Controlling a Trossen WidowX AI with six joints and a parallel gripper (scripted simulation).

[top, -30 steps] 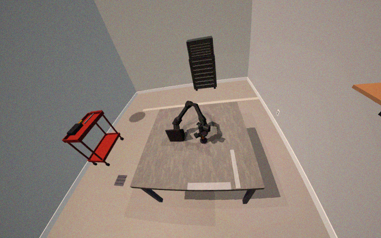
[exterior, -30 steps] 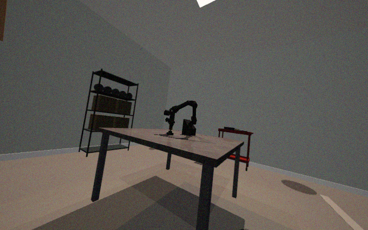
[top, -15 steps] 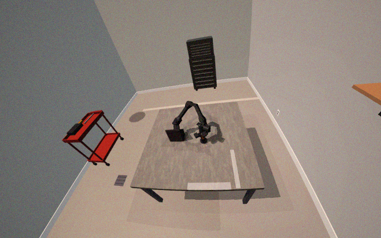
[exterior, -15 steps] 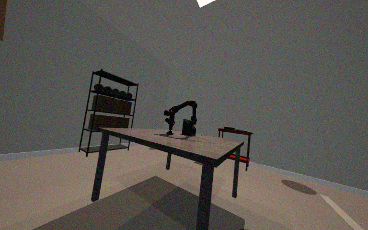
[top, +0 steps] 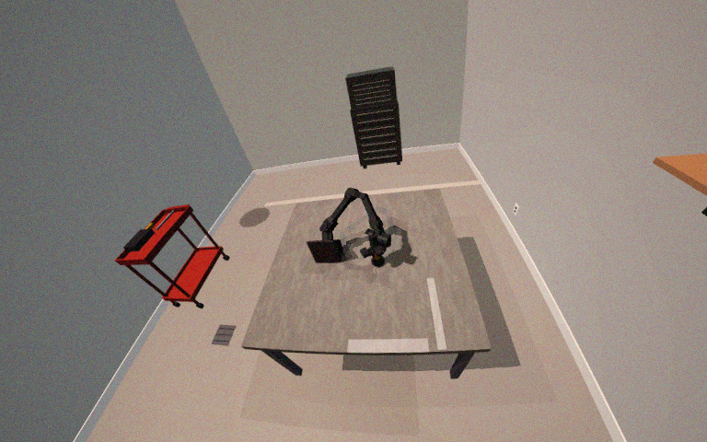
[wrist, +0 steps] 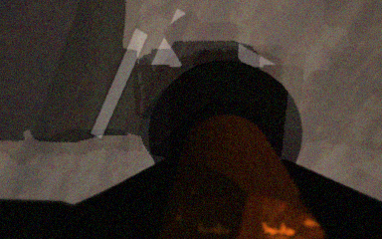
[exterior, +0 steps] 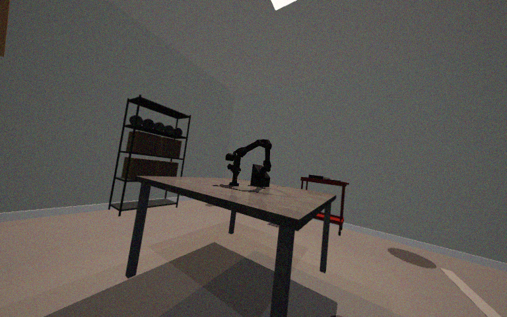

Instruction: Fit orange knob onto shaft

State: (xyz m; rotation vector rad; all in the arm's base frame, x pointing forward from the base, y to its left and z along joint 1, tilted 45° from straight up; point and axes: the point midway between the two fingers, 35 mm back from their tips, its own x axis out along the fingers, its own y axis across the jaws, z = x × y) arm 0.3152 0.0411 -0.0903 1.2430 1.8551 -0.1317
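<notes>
Now: the orange knob 30 mm above my gripper tip. The rest, counted from my gripper tip: dark round pedestal: 20 mm below.
</notes>
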